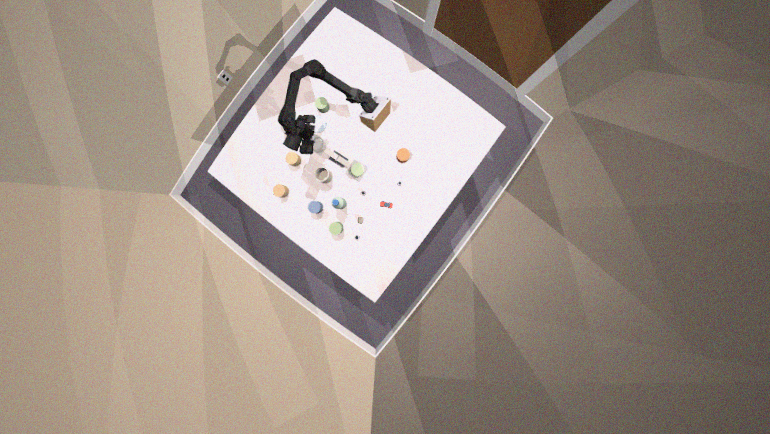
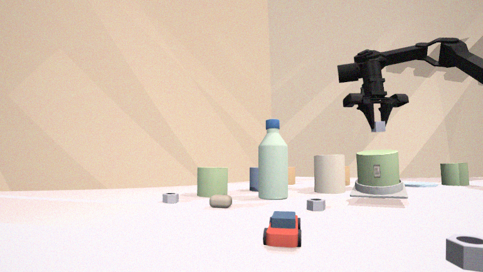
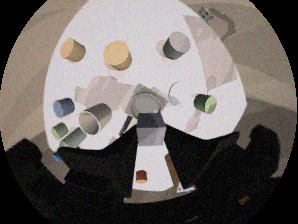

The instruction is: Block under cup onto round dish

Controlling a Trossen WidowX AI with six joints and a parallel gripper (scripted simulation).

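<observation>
The round pale blue dish is 170 mm below my gripper tip, 110 mm behind it and 100 mm to the right of it. The rest, counted from my gripper tip: cream cylinder: 130 mm below, 120 mm to the left, 120 mm ahead; mint bottle: 280 mm to the left, 200 mm ahead, 60 mm below; orange disc: 410 mm to the left, 230 mm behind, 130 mm below.
</observation>
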